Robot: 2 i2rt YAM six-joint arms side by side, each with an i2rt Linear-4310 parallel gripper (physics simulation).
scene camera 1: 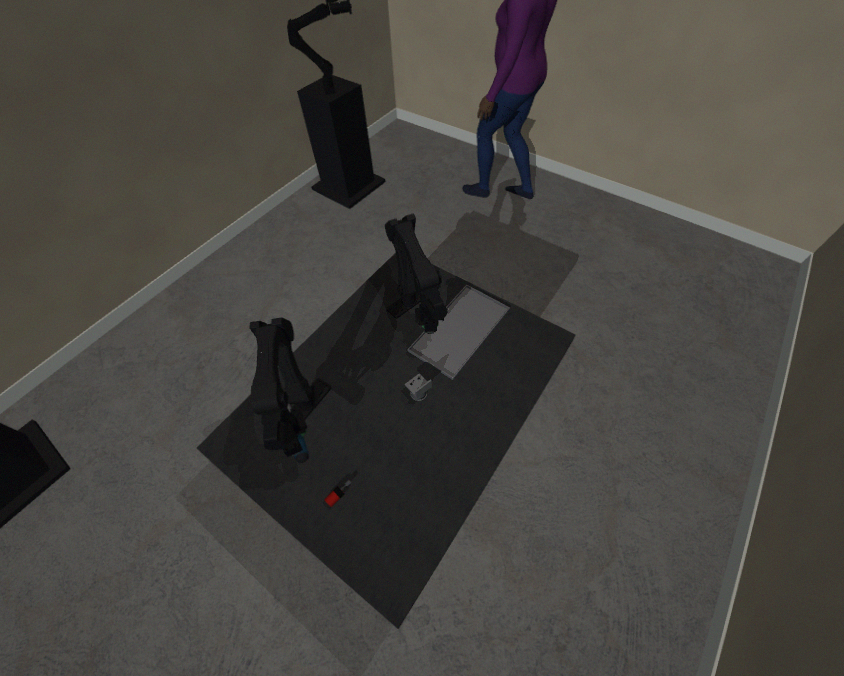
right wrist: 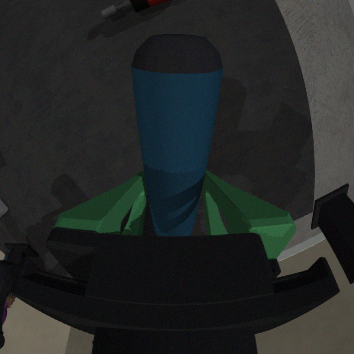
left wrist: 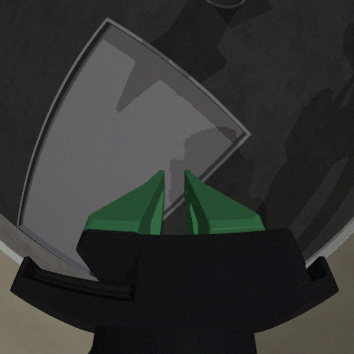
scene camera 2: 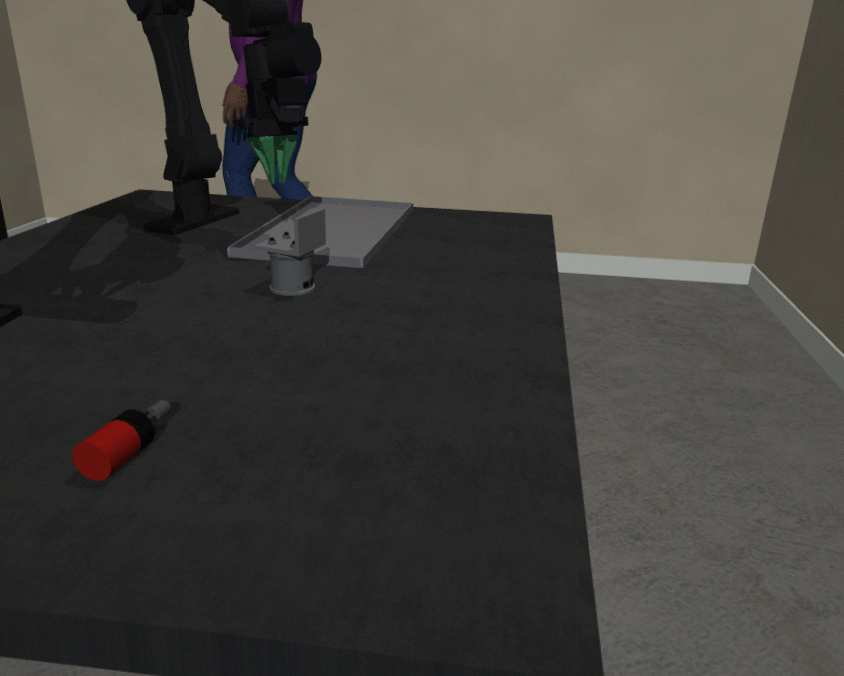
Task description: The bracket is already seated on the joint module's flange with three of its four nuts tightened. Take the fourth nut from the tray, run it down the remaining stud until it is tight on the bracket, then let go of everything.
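Where they show: left gripper, fingertip midpoint: [left wrist: 173, 177] [scene camera 2: 277, 183]; right gripper, fingertip midpoint: [right wrist: 174, 177]; left arm's base at its link origin: [scene camera 1: 408, 301] [right wrist: 20, 248] [scene camera 2: 194, 221]; right arm's base at its link origin: [scene camera 1: 308, 403] [right wrist: 145, 211].
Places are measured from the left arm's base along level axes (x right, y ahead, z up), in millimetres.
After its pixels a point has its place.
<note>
The joint module [scene camera 1: 419, 395] [scene camera 2: 290, 273] stands upright on the dark table top, the pale bracket [scene camera 1: 417, 383] {x 258, y 352, z 67 mm} [scene camera 2: 309, 232] {x 269, y 393, z 86 mm} seated on it. Several small nuts or stud ends show on the bracket; which stud is bare I cannot tell. The grey tray [scene camera 1: 472, 323] {x -115, y 272, z 4 mm} [scene camera 2: 352, 228] {x -75, y 290, z 4 mm} [left wrist: 125, 130] {x 51, y 285, z 4 mm} lies behind the module; no nut can be made out in it. My left gripper [scene camera 2: 279, 181] {x 91, y 238, z 107 mm} [left wrist: 173, 177] {x 91, y 238, z 107 mm} hangs above the tray, fingers nearly together, nothing between them. My right gripper [right wrist: 174, 177] {x 693, y 275, z 157 mm} is shut on a blue tool with a dark end cap [scene camera 1: 302, 447] {x 696, y 329, z 187 mm} [right wrist: 175, 112] {x 707, y 328, z 193 mm}, held away from the module.
A red-handled tool with a black collar and grey tip [scene camera 1: 333, 498] {x 716, y 463, z 32 mm} [scene camera 2: 109, 450] {x 733, y 472, z 27 mm} lies on the dark table top [scene camera 1: 415, 485] {x 492, y 601, z 0 mm} [scene camera 2: 387, 457] {x 618, y 657, z 0 mm}. A person in purple [scene camera 1: 521, 63] stands beyond the table. A black pedestal [scene camera 1: 338, 140] with another arm stands at the back left.
</note>
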